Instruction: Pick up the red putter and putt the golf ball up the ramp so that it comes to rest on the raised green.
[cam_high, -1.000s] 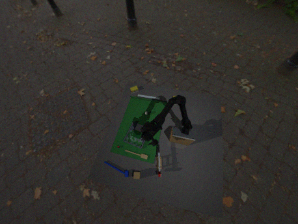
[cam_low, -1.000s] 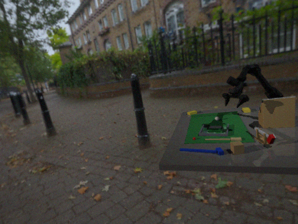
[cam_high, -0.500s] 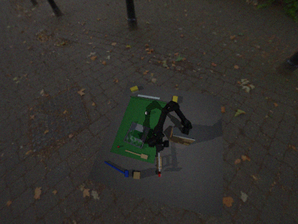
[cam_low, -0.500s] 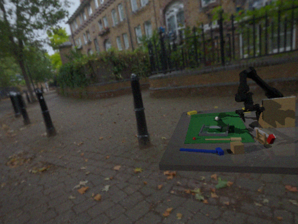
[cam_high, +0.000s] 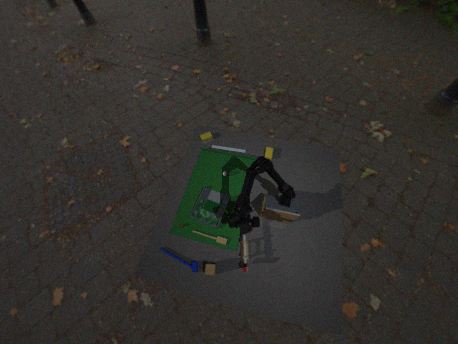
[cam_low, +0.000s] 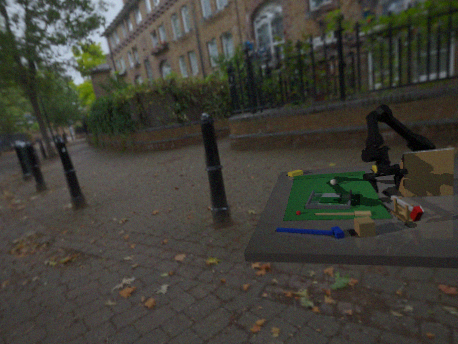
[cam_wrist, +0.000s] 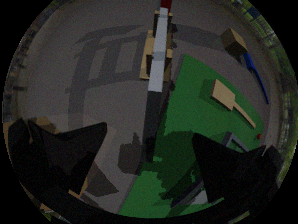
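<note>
The red putter is 5 cm behind my gripper tip, 10 cm to the left of it and 2 cm below it. Round my gripper tip: blue putter: 32 cm ahead, 34 cm to the left, 6 cm below; wooden block: 10 cm ahead, 31 cm to the left, 5 cm below; white golf ball: 28 cm ahead, 34 cm to the right, 5 cm below.
</note>
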